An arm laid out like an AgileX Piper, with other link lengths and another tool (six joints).
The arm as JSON. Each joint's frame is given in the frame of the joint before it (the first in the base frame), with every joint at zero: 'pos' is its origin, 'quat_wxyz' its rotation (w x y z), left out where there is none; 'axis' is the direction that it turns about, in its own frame. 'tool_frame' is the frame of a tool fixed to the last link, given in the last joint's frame.
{
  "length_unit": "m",
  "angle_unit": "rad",
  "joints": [
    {
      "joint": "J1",
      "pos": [
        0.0,
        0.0,
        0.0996
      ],
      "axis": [
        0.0,
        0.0,
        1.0
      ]
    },
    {
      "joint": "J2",
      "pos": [
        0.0,
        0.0,
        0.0
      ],
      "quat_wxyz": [
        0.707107,
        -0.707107,
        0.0,
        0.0
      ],
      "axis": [
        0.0,
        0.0,
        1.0
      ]
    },
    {
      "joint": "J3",
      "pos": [
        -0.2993,
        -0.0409,
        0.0
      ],
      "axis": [
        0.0,
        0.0,
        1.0
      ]
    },
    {
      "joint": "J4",
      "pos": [
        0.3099,
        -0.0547,
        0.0
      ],
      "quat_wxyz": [
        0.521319,
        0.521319,
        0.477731,
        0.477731
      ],
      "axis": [
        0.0,
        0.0,
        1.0
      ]
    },
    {
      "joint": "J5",
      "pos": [
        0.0,
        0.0,
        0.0
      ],
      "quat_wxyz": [
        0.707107,
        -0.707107,
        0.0,
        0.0
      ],
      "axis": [
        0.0,
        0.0,
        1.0
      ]
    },
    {
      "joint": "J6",
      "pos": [
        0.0,
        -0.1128,
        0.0
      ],
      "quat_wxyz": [
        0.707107,
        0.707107,
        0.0,
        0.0
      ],
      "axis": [
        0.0,
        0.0,
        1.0
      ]
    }
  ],
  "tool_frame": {
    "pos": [
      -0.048,
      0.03,
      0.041
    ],
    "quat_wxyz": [
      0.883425,
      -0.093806,
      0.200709,
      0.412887
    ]
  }
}
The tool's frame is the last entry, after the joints.
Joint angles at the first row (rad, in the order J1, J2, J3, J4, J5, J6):
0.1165 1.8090 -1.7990 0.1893 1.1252 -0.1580
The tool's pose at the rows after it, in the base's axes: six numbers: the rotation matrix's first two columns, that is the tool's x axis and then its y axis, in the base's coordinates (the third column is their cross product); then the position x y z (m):
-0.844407 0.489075 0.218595 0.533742 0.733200 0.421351 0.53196 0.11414 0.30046
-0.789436 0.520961 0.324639 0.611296 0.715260 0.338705 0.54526 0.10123 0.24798
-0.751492 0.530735 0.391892 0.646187 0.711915 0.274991 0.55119 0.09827 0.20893
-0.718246 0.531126 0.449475 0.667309 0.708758 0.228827 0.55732 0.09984 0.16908
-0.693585 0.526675 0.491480 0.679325 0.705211 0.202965 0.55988 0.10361 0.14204
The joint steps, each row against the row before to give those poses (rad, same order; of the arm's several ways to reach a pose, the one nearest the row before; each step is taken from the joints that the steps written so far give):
-0.0131 0.0475 0.0001 -0.0009 0.0345 0.0246
-0.0246 0.0883 0.0000 -0.0035 0.0432 0.0218
-0.0055 0.0663 -0.0001 -0.0035 0.0254 0.0090
0.0000 0.0718 0.0000 0.0096 0.0024 0.0020
0.0031 0.0495 0.0000 0.0158 0.0000 0.0012

